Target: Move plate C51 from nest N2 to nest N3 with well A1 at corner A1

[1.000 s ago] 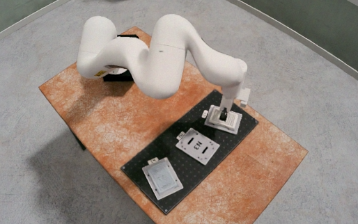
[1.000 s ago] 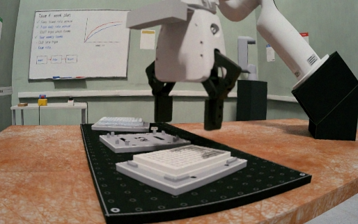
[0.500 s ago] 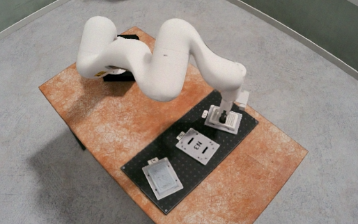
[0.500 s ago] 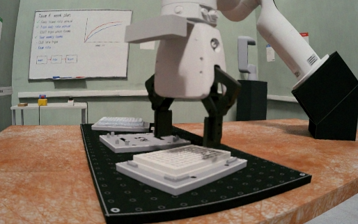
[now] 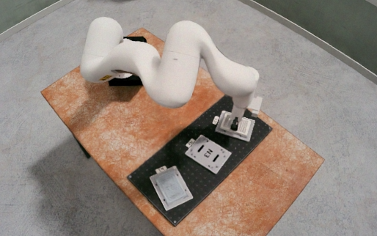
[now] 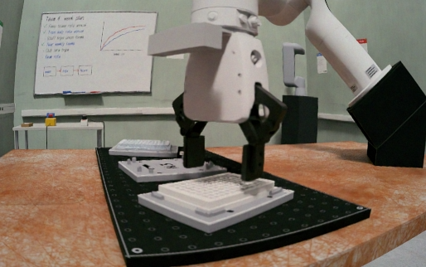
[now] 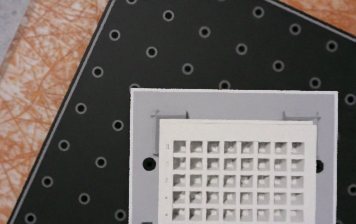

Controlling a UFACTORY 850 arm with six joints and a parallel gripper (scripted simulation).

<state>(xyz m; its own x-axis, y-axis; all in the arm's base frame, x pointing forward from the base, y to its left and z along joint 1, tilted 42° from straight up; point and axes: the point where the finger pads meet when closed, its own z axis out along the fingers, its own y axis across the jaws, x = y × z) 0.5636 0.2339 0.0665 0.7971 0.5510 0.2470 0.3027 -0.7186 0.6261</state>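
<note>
The plate is 3 cm below my hand. From my hand the other things lie so: plate C15 (42 cm to the right, 3 cm below, 1 cm behind); then nest N2 (4 cm below).
</note>
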